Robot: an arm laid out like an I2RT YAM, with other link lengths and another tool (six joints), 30 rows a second.
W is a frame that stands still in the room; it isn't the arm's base.
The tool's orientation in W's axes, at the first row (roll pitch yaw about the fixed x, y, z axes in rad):
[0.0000 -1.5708 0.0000]
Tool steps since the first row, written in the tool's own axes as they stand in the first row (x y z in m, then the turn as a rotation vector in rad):
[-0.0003 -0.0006 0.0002 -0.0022 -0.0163 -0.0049]
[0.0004 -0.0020 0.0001 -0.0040 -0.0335 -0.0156]
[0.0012 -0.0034 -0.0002 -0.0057 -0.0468 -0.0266]
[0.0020 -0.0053 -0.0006 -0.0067 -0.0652 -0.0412]
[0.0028 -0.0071 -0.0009 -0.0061 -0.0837 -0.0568]
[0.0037 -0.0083 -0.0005 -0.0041 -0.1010 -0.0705]
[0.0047 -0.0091 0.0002 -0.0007 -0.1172 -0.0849]
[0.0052 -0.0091 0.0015 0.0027 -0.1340 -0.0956]
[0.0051 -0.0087 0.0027 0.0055 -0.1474 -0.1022]
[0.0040 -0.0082 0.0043 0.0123 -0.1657 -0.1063]
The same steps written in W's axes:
[-0.0002 -0.0006 -0.0003 0.0049 -0.0163 -0.0022]
[-0.0001 -0.0020 0.0004 0.0156 -0.0335 -0.0040]
[0.0002 -0.0034 0.0012 0.0266 -0.0468 -0.0057]
[0.0006 -0.0053 0.0020 0.0412 -0.0652 -0.0067]
[0.0009 -0.0071 0.0028 0.0568 -0.0837 -0.0061]
[0.0005 -0.0083 0.0037 0.0705 -0.1010 -0.0041]
[-0.0002 -0.0091 0.0047 0.0849 -0.1172 -0.0007]
[-0.0015 -0.0091 0.0052 0.0956 -0.1340 0.0027]
[-0.0027 -0.0087 0.0051 0.1022 -0.1474 0.0055]
[-0.0043 -0.0082 0.0040 0.1063 -0.1657 0.0123]

